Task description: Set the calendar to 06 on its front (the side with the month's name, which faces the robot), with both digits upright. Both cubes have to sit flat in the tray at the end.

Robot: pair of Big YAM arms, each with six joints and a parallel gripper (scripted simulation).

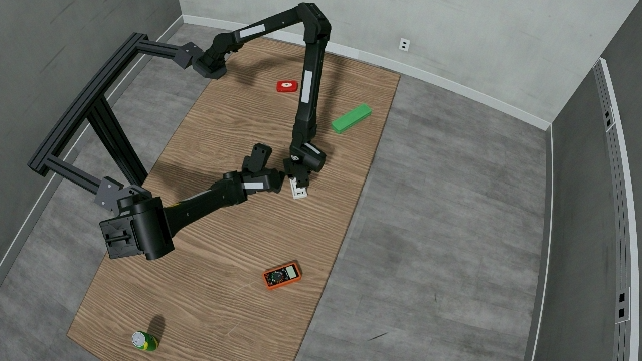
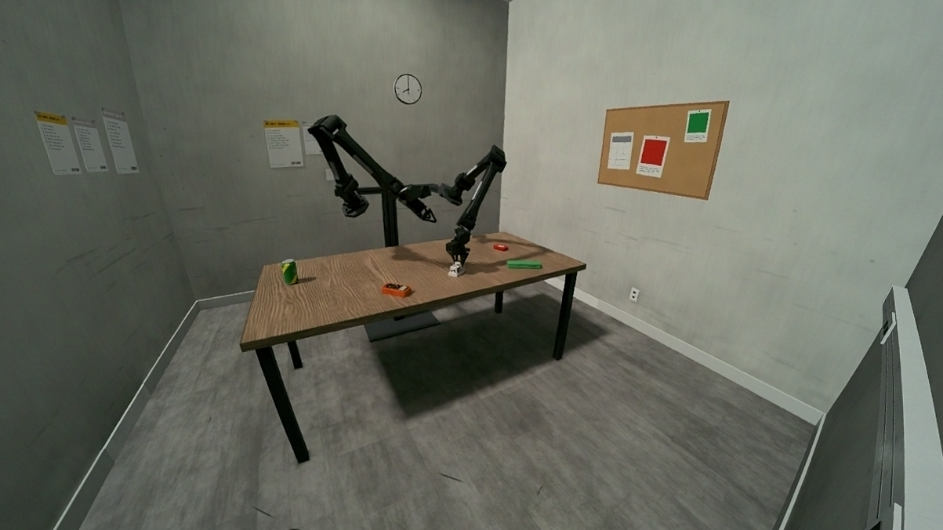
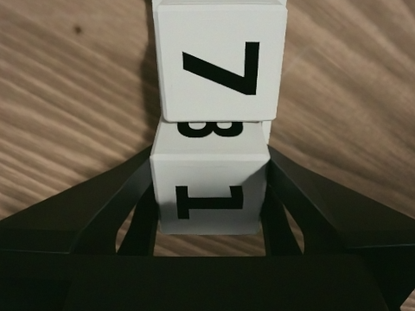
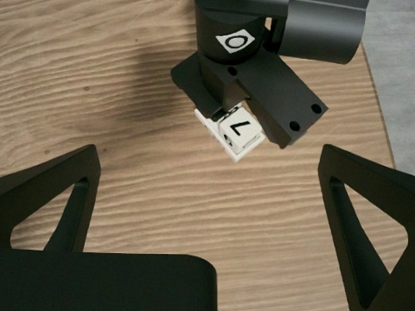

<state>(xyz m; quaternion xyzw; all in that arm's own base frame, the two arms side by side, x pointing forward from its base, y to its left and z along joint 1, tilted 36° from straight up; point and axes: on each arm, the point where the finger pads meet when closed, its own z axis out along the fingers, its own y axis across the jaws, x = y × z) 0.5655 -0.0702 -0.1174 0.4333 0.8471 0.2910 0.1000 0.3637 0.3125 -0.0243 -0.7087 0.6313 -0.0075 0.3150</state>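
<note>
The white tray is 4 cm below my left hand and 2 cm to the right of it. Round my left hand: orange multimeter: 39 cm to the right, 4 cm ahead, 3 cm below; red case: 47 cm to the left, 19 cm behind, 3 cm below.
</note>
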